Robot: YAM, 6 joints.
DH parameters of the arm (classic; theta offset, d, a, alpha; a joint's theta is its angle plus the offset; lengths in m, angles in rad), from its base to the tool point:
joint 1: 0 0.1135 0.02 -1.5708
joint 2: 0 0 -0.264 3.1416
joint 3: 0.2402 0 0.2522 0
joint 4: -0.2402 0 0.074 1.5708
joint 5: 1.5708 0 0 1.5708
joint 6: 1.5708 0.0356 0 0
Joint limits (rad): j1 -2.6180..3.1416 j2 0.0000..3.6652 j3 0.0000..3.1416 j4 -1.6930..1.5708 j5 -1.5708..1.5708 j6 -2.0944..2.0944
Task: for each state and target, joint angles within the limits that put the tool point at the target. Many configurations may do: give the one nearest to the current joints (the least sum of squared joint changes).
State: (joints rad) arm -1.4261 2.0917 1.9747 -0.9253 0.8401 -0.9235
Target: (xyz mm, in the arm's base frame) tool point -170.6 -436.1 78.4
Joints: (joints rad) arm -1.8871 2.4897 1.8522 -0.8809 0.8390 -0.9235
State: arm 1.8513 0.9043 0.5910 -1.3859 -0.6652 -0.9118
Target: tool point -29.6 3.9 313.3
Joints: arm 1.9715 0.4395 0.9522 -1.5515 -0.8080 -0.9118
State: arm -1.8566 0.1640 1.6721 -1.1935 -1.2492 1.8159
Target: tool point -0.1 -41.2 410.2
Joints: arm -2.3146 0.5631 1.2579 -1.2068 -0.8971 1.8159
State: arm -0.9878 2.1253 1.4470 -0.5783 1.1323 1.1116
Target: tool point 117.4 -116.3 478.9
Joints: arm -0.5799 1.0485 1.5208 -0.8013 1.1828 1.1116
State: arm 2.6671 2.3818 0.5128 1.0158 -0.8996 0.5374
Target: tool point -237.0 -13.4 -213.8
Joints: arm 3.0877 3.1297 0.9866 0.9280 -0.8246 0.5374
